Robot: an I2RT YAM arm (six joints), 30 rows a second.
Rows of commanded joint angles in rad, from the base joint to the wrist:
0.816, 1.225, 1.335, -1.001, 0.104, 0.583
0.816, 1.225, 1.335, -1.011, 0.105, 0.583
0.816, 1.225, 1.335, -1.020, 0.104, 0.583
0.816, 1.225, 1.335, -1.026, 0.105, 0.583
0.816, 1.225, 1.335, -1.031, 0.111, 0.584
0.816, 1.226, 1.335, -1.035, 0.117, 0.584
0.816, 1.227, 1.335, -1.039, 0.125, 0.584
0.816, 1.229, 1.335, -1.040, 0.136, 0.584
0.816, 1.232, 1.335, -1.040, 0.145, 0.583
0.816, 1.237, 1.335, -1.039, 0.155, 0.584
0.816, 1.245, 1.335, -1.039, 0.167, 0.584
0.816, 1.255, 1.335, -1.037, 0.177, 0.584
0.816, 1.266, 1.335, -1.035, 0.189, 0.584
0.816, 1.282, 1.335, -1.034, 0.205, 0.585
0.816, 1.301, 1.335, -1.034, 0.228, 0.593
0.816, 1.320, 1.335, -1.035, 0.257, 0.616
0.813, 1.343, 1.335, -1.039, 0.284, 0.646
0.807, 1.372, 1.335, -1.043, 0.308, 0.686
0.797, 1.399, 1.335, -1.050, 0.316, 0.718
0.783, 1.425, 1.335, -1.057, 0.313, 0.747
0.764, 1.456, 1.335, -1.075, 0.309, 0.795
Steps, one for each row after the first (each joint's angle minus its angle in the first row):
0.000, 0.000, 0.000, -0.010, 0.001, 0.000
0.000, 0.000, 0.000, -0.019, 0.000, 0.000
0.000, 0.000, 0.000, -0.025, 0.001, 0.000
0.000, 0.000, 0.000, -0.030, 0.007, 0.001
0.000, 0.001, 0.000, -0.034, 0.013, 0.001
0.000, 0.002, 0.000, -0.038, 0.021, 0.001
0.000, 0.004, 0.000, -0.039, 0.032, 0.001
0.000, 0.007, 0.000, -0.039, 0.041, 0.000
0.000, 0.012, 0.000, -0.038, 0.051, 0.001
0.000, 0.020, 0.000, -0.038, 0.063, 0.001
0.000, 0.030, 0.000, -0.036, 0.073, 0.001
0.000, 0.041, 0.000, -0.034, 0.085, 0.001
0.000, 0.057, 0.000, -0.033, 0.101, 0.002
0.000, 0.076, 0.000, -0.033, 0.124, 0.010
0.000, 0.095, 0.000, -0.034, 0.153, 0.033
-0.003, 0.118, 0.000, -0.038, 0.180, 0.063
-0.009, 0.147, 0.000, -0.042, 0.204, 0.103
-0.019, 0.174, 0.000, -0.049, 0.212, 0.135
-0.033, 0.200, 0.000, -0.056, 0.209, 0.164
-0.052, 0.231, 0.000, -0.074, 0.205, 0.212

